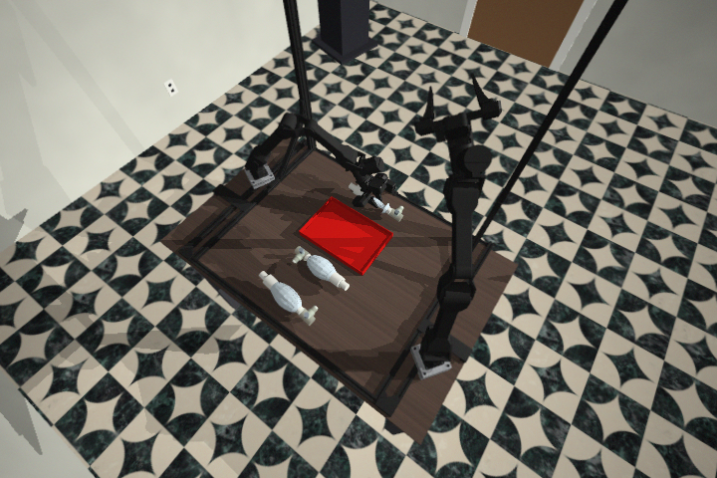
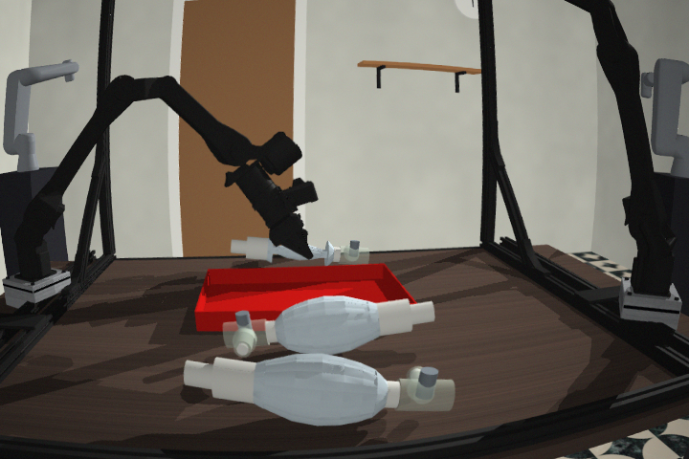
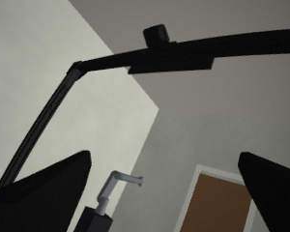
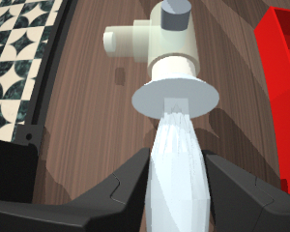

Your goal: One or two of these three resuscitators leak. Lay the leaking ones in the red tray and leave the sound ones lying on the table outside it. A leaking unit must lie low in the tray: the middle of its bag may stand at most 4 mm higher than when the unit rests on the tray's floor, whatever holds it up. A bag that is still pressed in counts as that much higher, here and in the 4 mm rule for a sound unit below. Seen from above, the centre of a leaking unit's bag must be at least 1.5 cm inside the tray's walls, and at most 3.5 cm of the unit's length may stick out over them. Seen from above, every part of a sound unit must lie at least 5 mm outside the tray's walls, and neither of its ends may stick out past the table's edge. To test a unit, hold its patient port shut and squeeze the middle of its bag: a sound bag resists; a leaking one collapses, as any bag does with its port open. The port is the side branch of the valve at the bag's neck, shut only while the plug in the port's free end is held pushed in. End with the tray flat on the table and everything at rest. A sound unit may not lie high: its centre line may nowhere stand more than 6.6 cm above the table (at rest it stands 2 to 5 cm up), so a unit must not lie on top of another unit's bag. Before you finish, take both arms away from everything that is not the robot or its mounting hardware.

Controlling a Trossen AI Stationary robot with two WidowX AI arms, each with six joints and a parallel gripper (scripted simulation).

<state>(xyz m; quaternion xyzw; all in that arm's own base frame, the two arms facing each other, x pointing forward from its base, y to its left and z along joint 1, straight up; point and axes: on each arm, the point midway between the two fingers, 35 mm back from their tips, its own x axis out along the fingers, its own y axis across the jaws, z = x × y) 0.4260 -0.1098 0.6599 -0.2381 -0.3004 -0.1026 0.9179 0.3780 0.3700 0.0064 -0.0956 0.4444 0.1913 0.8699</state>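
My right hand is 190 mm short of the red tray, 30 mm to the right of it and 50 mm above it.
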